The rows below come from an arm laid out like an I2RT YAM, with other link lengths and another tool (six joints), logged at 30 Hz.
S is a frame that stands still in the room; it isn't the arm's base.
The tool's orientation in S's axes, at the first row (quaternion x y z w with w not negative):
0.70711 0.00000 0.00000 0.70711
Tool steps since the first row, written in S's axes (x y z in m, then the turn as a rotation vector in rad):
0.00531 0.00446 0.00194 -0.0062 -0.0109 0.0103
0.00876 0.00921 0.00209 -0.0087 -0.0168 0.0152
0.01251 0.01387 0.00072 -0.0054 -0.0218 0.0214
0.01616 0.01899 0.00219 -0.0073 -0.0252 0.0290
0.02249 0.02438 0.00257 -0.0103 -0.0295 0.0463
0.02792 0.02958 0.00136 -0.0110 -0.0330 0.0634
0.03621 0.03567 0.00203 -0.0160 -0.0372 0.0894
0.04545 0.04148 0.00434 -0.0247 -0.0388 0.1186
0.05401 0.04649 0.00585 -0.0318 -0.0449 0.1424
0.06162 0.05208 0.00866 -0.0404 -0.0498 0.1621
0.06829 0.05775 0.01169 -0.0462 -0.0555 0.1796
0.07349 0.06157 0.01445 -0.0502 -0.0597 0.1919
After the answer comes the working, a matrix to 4 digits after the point.
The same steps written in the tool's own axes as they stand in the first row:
0.00531 0.00194 -0.00446 -0.0062 0.0103 0.0109
0.00876 0.00209 -0.00921 -0.0087 0.0152 0.0168
0.01251 0.00072 -0.01387 -0.0054 0.0214 0.0218
0.01616 0.00219 -0.01899 -0.0073 0.0290 0.0252
0.02249 0.00257 -0.02438 -0.0103 0.0463 0.0295
0.02792 0.00136 -0.02958 -0.0110 0.0634 0.0330
0.03621 0.00203 -0.03567 -0.0160 0.0894 0.0372
0.04545 0.00434 -0.04148 -0.0247 0.1186 0.0388
0.05401 0.00585 -0.04649 -0.0318 0.1424 0.0449
0.06162 0.00866 -0.05208 -0.0404 0.1621 0.0498
0.06829 0.01169 -0.05775 -0.0462 0.1796 0.0555
0.07349 0.01445 -0.06157 -0.0502 0.1919 0.0597

The tool's axes in the first row as the columns of a matrix, in S's axes (rounded; the answer above uses it unrounded):
1.0000 0.0000 0.0000
0.0000 0.0000 -1.0000
0.0000 1.0000 0.0000

